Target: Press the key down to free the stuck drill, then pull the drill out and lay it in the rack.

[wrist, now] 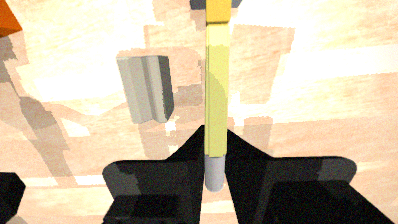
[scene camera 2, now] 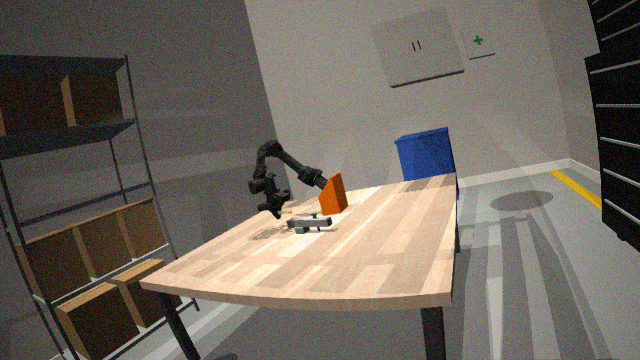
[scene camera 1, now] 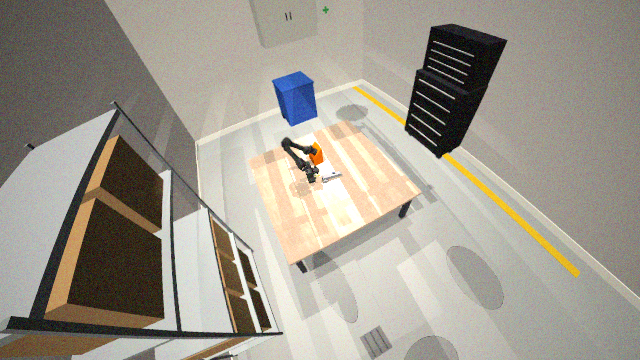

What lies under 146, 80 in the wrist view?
A grey grooved block.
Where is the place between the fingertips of my gripper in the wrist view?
211, 129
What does my gripper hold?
A drill.
